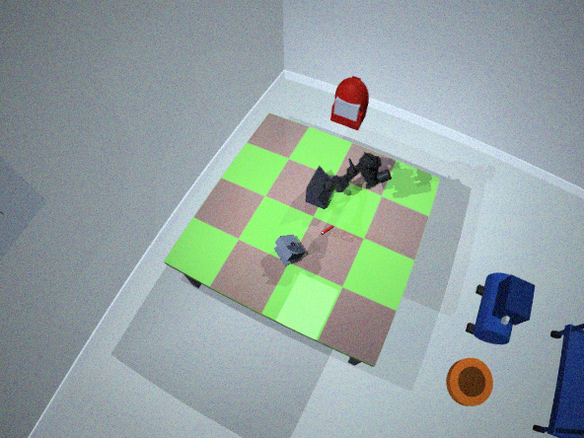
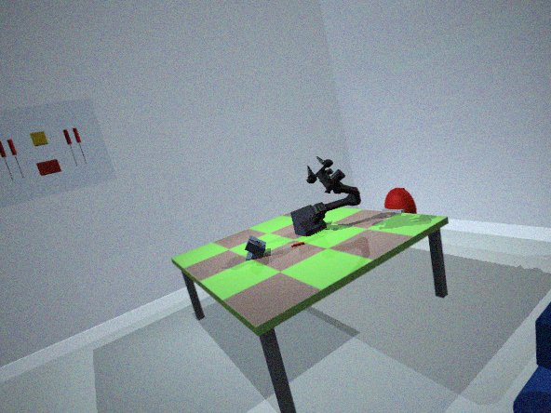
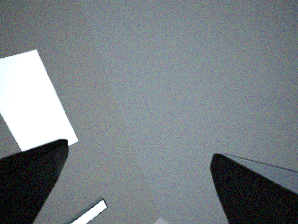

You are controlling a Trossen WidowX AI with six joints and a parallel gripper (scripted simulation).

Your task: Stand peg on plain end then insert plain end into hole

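The red peg is 230 mm ahead of my gripper tip, 50 mm to the right of it and 460 mm below it. The rest, counted from my gripper tip: grey sloped panel (410 mm ahead, 190 mm to the right, 410 mm below).
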